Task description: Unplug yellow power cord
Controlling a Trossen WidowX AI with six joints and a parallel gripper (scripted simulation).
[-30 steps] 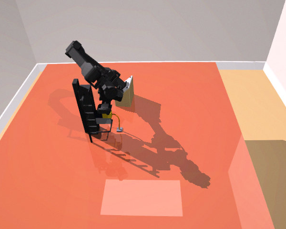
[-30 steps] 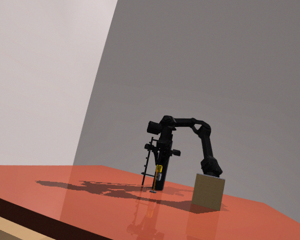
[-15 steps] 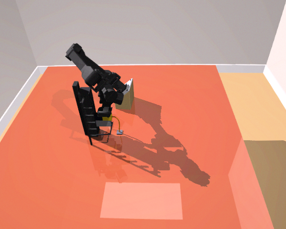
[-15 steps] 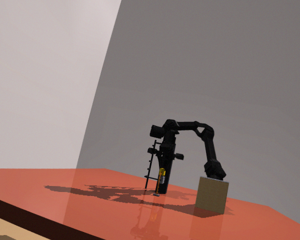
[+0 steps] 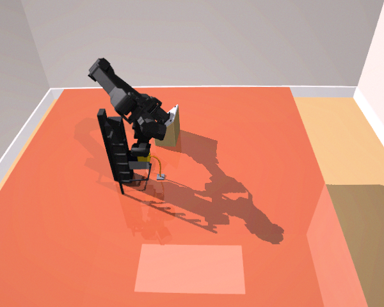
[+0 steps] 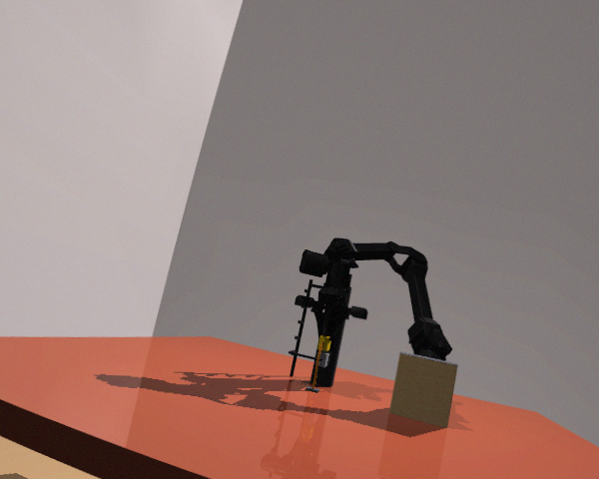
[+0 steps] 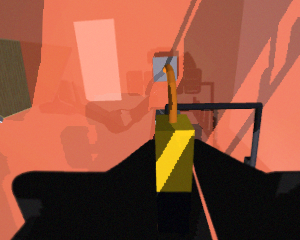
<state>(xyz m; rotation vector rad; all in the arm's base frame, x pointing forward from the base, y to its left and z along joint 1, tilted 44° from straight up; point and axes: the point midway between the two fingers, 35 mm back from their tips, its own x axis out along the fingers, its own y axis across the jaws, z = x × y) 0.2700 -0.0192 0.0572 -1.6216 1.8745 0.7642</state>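
Now: gripper tip 3 cm to the left of the yellow plug. Also, from my gripper tip: black power strip: 11 cm to the right, 2 cm above.
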